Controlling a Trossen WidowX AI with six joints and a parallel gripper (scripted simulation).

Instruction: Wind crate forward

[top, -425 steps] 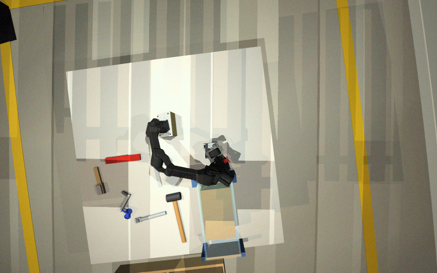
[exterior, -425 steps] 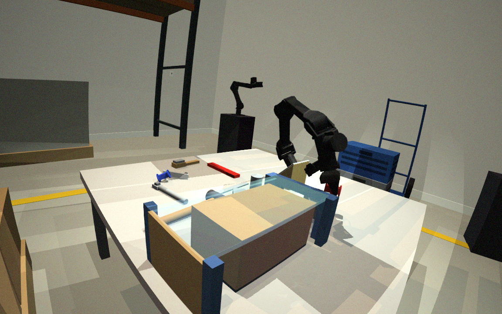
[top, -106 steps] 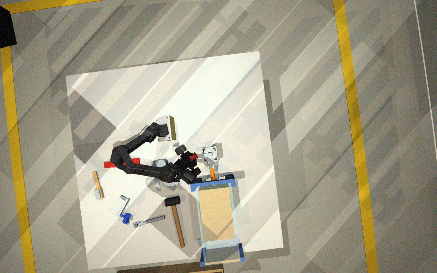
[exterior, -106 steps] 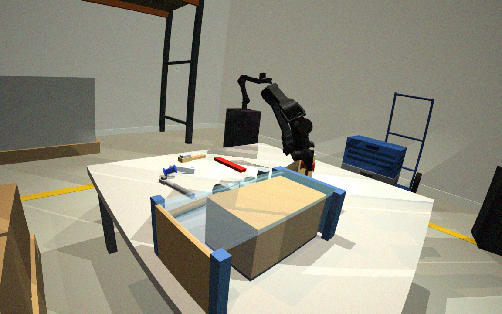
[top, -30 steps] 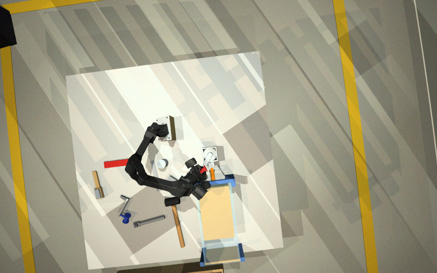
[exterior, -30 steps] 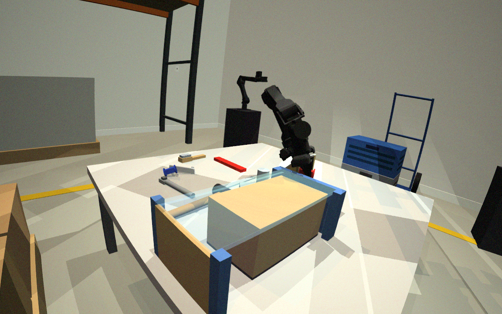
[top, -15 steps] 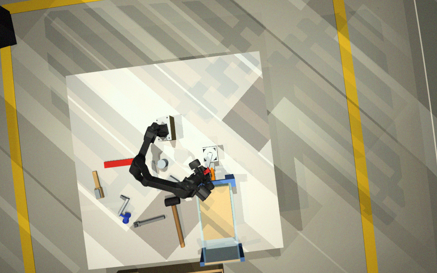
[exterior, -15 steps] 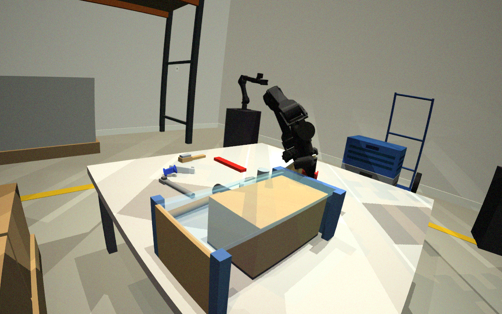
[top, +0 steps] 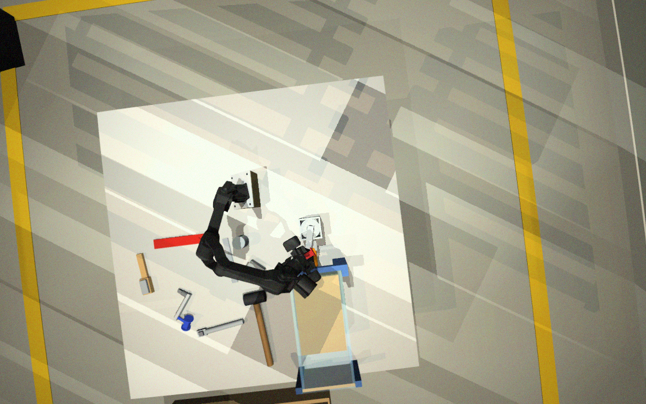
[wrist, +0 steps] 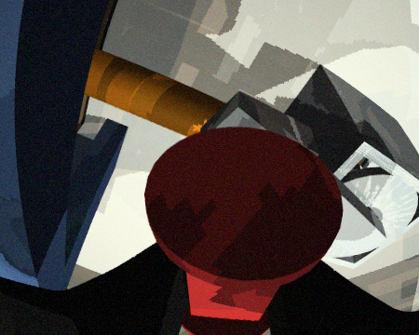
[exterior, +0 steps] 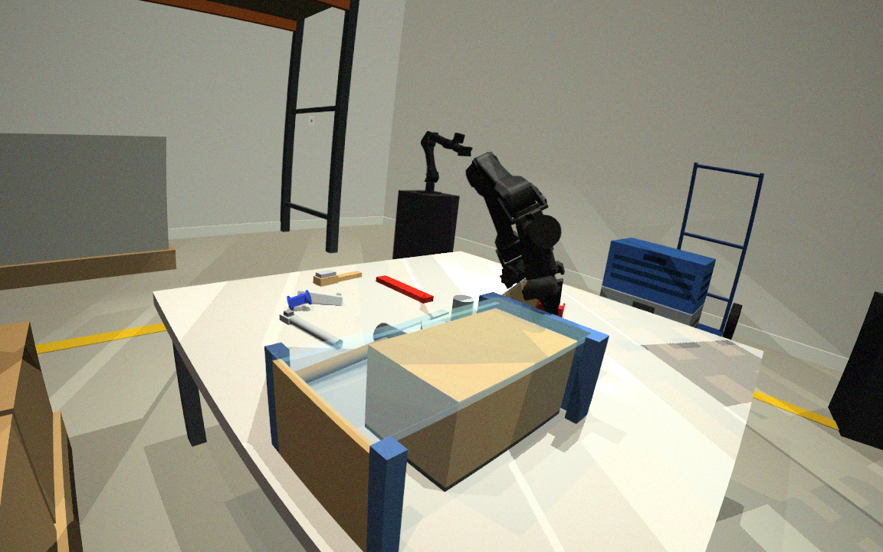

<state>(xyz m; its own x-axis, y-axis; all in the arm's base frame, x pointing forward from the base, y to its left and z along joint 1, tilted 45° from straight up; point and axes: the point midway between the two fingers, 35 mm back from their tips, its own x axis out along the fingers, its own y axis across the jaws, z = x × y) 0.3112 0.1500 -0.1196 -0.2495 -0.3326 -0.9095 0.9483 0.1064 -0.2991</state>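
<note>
Now: gripper tip 11 cm past the winch, 10 cm above it and 1 cm to the right of it. Round my gripper tip: grey block (27 cm to the right, 11 cm below, 3 cm ahead); red knob (1 cm to the right); red-knobbed winch handle (3 cm below, 3 cm behind).
</note>
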